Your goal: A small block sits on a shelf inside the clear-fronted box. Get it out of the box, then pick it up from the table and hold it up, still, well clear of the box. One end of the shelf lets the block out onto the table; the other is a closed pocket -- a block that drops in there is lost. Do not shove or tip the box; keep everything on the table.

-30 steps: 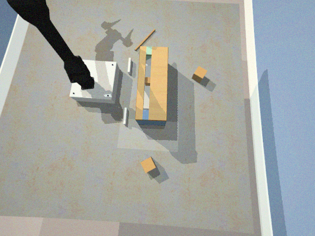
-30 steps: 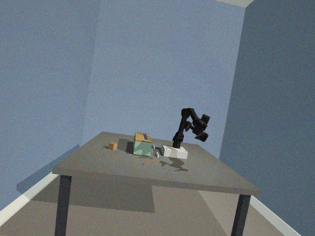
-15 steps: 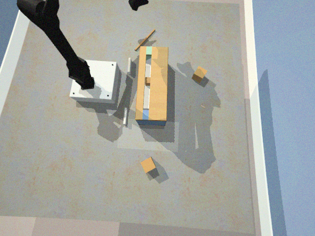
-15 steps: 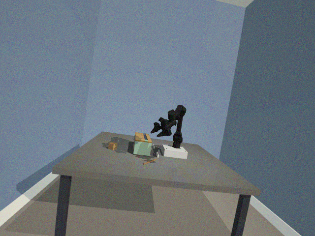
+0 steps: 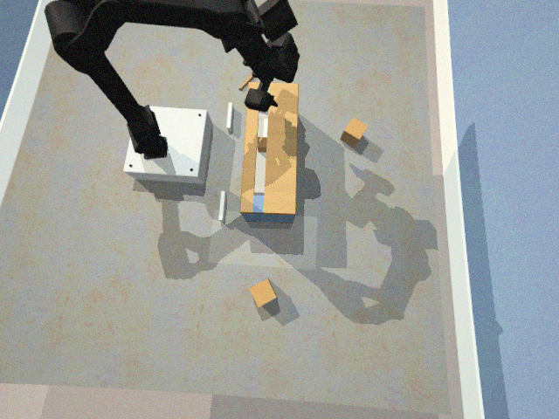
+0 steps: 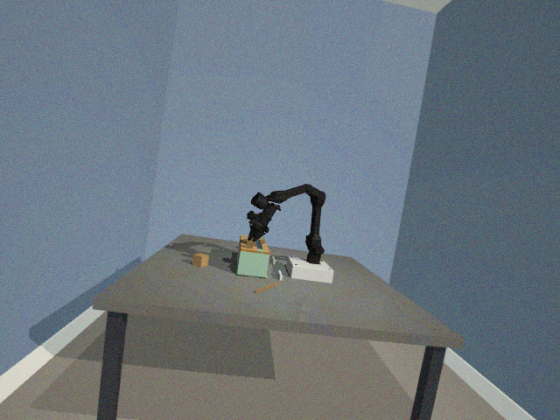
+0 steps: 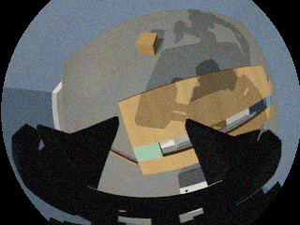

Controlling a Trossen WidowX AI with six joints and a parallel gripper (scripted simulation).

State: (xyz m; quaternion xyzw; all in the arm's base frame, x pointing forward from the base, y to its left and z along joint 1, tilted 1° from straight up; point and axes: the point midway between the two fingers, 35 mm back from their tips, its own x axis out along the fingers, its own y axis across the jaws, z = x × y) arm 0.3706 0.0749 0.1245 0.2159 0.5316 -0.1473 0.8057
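Now: gripper tip 13 cm to the left of the box, 10 cm above it and 8 cm past it. The rest, counted from my gripper tip: thin stick: 21 cm to the left, 16 cm below, 6 cm behind; block: 11 cm to the right, 8 cm below, 7 cm behind.
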